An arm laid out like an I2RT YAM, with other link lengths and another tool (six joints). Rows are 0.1 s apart.
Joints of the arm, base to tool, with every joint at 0 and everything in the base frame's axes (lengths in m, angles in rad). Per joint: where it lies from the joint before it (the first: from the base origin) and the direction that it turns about. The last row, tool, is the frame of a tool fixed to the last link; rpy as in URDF.
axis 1: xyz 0 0 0.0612 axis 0 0 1
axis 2: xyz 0.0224 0.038 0.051 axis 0 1 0
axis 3: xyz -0.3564 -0.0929 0 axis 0 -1 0
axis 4: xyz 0.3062 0.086 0.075 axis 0 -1 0
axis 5: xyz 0.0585 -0.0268 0.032 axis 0 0 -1
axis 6: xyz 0.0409 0 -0.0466 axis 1 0 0
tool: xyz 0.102 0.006 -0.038 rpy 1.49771 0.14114 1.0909
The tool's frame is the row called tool.
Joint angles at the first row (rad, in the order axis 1, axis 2, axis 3, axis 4, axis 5, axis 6):
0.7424 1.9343 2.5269 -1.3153 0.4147 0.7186
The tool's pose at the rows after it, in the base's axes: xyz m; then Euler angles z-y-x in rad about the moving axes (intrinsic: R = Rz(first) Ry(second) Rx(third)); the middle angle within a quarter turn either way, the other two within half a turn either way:
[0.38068 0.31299 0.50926 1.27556 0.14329 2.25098]
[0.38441 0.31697 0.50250 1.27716 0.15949 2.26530]
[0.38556 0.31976 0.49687 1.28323 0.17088 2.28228]
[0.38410 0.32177 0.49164 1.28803 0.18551 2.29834]
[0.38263 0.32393 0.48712 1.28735 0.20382 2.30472]
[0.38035 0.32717 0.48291 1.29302 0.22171 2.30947]
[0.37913 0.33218 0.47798 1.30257 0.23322 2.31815]
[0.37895 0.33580 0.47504 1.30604 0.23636 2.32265]
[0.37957 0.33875 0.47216 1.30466 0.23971 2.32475]
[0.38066 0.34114 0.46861 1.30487 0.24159 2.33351]
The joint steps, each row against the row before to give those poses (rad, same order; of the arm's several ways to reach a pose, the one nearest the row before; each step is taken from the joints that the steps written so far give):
0.0000 0.0262 0.0226 -0.0178 0.0036 0.0000
0.0001 0.0264 0.0245 -0.0208 -0.0023 0.0036
-0.0001 0.0142 0.0091 -0.0148 -0.0083 0.0041
0.0038 0.0067 -0.0010 -0.0154 -0.0031 0.0060
0.0077 0.0075 0.0012 -0.0145 0.0095 0.0047
0.0099 0.0064 -0.0005 -0.0111 0.0072 0.0005
0.0086 0.0093 0.0005 -0.0062 -0.0004 0.0020
0.0053 0.0061 -0.0001 -0.0004 0.0002 0.0039
0.0041 0.0062 0.0000 0.0004 0.0038 0.0051
0.0006 0.0069 -0.0003 -0.0016 -0.0034 0.0066

